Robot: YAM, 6 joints.
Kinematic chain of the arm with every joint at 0, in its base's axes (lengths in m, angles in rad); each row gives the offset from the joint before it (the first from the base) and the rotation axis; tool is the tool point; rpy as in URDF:
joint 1: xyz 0 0 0.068 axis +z
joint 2: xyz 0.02 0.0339 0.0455 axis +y
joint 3: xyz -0.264 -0.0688 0 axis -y
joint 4: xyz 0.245 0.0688 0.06 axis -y
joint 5: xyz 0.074 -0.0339 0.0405 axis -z
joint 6: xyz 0.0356 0 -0.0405 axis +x
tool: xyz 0 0 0 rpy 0 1.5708 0
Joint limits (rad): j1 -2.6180..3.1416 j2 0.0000..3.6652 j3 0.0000..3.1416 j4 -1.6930..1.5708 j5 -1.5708..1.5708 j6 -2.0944..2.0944
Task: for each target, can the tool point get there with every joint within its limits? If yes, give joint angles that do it. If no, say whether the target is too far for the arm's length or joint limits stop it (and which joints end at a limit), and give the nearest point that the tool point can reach.
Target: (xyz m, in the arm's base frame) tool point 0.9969 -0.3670 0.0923
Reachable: no: too far | nearest point 0.6060 -0.2231 0.1008 | short by 0.417 m
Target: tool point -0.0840 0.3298 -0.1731
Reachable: yes | joints 1.7960 3.0070 1.6501 -0.7129 -0.2325 -1.6884
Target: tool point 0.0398 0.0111 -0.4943
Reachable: no: joint limits stop it (at a limit: joint 2) | nearest point 0.1003 0.0280 -0.3502 | short by 0.157 m
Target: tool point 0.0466 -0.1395 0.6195
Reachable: yes | joints -1.4354 1.2242 1.6893 0.8755 -0.8764 1.4399
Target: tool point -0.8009 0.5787 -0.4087
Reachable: no: too far | nearest point -0.4627 0.3343 -0.1836 | short by 0.474 m
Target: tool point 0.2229 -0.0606 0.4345
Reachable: yes | joints -0.2815 1.1860 0.8813 1.3134 -0.1044 -1.5276
